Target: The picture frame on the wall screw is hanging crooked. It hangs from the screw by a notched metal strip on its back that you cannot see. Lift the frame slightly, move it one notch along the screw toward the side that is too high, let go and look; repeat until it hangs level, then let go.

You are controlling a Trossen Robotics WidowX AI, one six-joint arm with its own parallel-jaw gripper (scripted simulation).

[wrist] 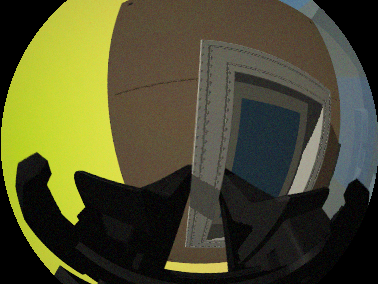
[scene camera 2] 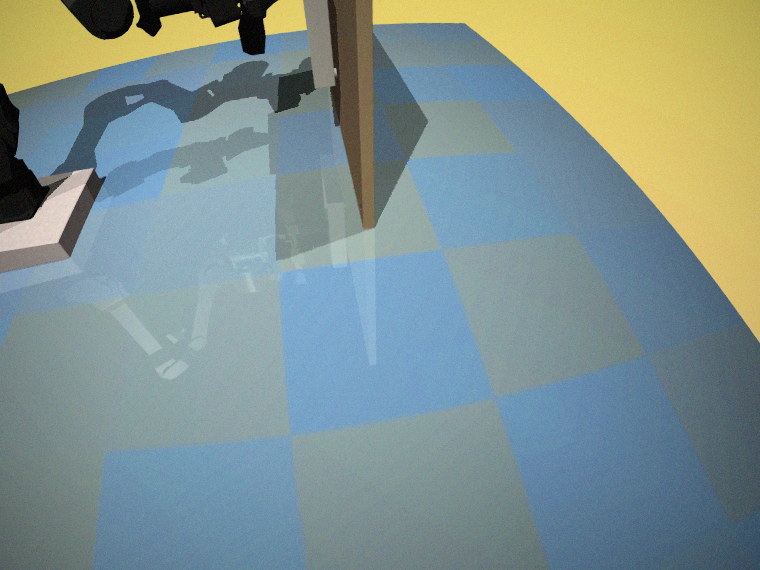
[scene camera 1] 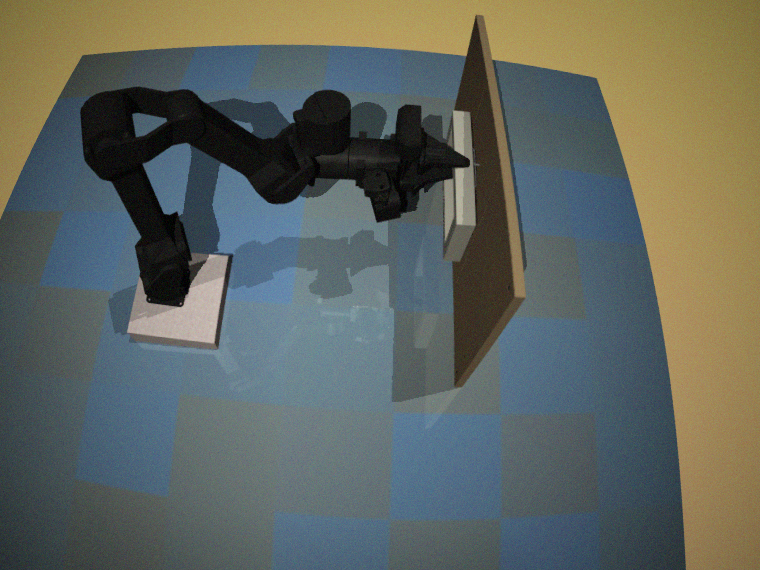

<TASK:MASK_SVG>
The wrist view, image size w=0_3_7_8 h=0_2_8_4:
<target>my gripper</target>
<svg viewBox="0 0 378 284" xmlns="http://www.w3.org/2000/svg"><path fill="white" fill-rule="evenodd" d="M57 267L55 276L61 283L91 284L63 266ZM16 170L17 199L33 234L57 258L80 274L91 276L97 284L317 284L349 247L370 198L370 190L353 179L343 193L345 206L331 222L322 209L330 194L327 187L276 198L225 167L218 202L228 272L200 274L165 268L192 189L193 165L142 187L76 171L77 191L85 205L77 214L76 225L61 214L47 186L52 175L47 158L36 151L17 163Z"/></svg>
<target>picture frame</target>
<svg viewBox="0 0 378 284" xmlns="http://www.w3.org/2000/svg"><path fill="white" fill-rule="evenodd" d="M201 40L200 66L198 66L200 78L198 78L196 139L194 139L192 189L190 189L185 247L222 248L226 246L218 195L221 194L225 167L232 171L233 174L237 174L238 177L245 179L250 185L258 187L258 190L265 191L265 193L272 195L272 197L278 198L282 197L282 195L311 191L315 181L317 181L319 171L321 171L327 138L329 138L331 93L323 83L318 82L310 74L298 69L297 66L291 65L291 63L287 63L287 61L274 57L274 55L242 45L229 44L229 42Z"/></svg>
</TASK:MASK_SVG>
